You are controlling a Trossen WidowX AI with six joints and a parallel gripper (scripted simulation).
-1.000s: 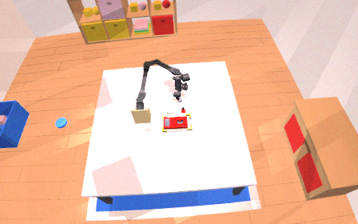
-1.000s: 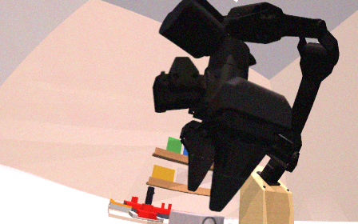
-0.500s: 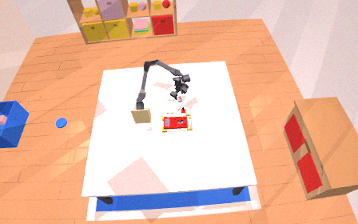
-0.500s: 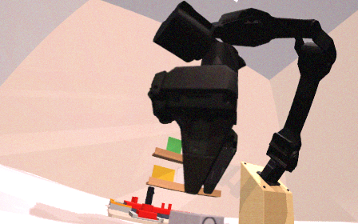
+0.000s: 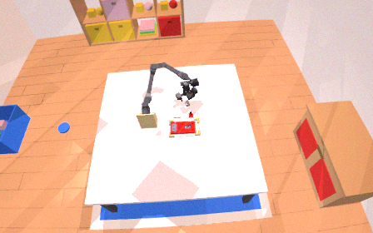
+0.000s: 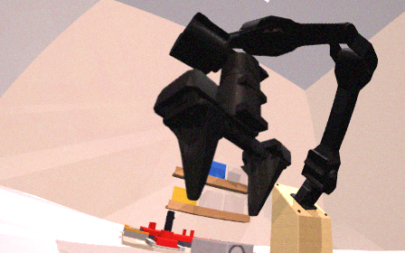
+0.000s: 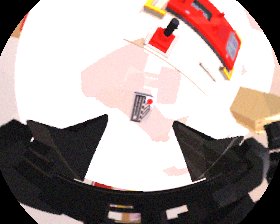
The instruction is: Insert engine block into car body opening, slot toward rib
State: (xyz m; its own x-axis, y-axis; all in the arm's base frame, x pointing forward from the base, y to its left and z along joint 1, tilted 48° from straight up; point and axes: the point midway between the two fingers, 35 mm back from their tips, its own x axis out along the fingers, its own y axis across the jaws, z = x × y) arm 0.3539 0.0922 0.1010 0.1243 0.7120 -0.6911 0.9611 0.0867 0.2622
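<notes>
My gripper tip is 50 mm above the grey engine block.
</notes>
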